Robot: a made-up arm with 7 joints.
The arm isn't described. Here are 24 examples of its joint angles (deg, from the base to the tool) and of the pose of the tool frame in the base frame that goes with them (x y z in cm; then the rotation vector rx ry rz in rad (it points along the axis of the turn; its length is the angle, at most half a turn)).
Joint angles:
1: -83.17 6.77 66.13 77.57 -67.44 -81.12 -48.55
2: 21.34 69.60 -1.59 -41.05 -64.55 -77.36 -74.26
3: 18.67 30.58 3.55 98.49 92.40 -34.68 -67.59
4: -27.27 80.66 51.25 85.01 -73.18 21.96 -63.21
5: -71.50 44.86 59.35 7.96 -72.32 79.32 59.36
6: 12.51 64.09 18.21 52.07 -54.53 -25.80 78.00
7: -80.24 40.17 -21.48 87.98 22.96 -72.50 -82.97
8: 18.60 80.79 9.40 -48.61 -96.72 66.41 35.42
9: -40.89 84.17 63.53 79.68 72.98 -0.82 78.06
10: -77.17 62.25 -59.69 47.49 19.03 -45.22 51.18
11: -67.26 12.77 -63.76 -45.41 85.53 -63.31 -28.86
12: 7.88 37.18 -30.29 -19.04 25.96 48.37 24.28
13: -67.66 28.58 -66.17 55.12 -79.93 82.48 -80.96
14: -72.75 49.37 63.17 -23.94 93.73 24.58 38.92
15: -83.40 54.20 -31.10 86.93 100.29 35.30 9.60
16: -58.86 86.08 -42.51 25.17 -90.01 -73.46 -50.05
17: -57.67 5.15 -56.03 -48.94 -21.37 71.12 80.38
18: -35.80 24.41 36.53 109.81 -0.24 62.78 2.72
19: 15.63 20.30 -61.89 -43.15 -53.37 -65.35 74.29
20: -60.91 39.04 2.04 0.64 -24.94 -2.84 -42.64
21: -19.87 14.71 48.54 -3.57 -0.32 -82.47 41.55
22: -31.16 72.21 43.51 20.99 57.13 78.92 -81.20
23: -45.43 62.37 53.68 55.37 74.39 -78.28 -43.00
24: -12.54 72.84 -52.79 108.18 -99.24 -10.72 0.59
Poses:
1: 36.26 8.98 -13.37 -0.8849 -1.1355 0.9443
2: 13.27 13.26 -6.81 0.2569 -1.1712 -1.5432
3: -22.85 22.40 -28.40 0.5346 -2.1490 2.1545
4: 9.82 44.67 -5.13 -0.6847 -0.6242 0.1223
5: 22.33 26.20 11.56 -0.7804 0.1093 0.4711
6: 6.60 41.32 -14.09 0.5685 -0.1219 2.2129
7: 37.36 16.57 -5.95 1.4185 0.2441 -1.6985
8: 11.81 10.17 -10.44 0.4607 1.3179 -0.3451
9: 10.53 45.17 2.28 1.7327 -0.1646 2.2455
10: 36.82 16.54 -4.25 1.3059 -1.0661 -0.0619
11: 5.70 -12.16 -3.81 -1.4258 2.2074 0.6148
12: 12.56 7.50 -25.65 1.2529 0.5742 0.0420
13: 30.72 4.86 -21.93 -1.2004 1.7256 -1.1881
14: 4.68 25.46 15.49 -0.6994 0.6156 -2.9370
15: 33.70 29.67 0.44 2.7115 0.8487 0.9344
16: 27.91 25.32 5.77 0.6418 -1.1397 -0.6486
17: 10.16 -13.81 -1.55 0.3177 -0.4471 -0.0328
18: 6.72 14.01 -35.19 -0.6107 2.4317 0.4039
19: 5.95 -3.87 -12.29 -1.5535 0.5657 0.8578
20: 32.01 9.89 8.27 0.4938 -0.7620 -0.8535
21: 16.23 22.23 -8.30 0.1187 -1.8517 0.9966
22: 13.52 35.78 8.90 0.0168 0.9051 0.7925
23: 22.10 34.86 -0.93 1.7674 0.1867 -0.5922
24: -0.40 44.61 -6.56 0.7215 0.5892 1.5065
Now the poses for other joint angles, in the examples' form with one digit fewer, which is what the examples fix.
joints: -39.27 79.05 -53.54 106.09 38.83 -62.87 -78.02
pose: 8.5 41.8 -7.8 0.516 2.293 -1.410
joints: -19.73 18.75 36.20 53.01 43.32 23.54 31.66
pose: 15.0 24.8 -32.4 1.005 1.107 0.929
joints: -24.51 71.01 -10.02 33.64 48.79 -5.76 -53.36
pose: 26.2 31.1 -10.6 1.686 1.371 -0.620
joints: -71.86 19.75 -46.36 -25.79 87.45 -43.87 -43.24
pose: 16.8 -14.2 0.2 -2.543 1.618 0.582
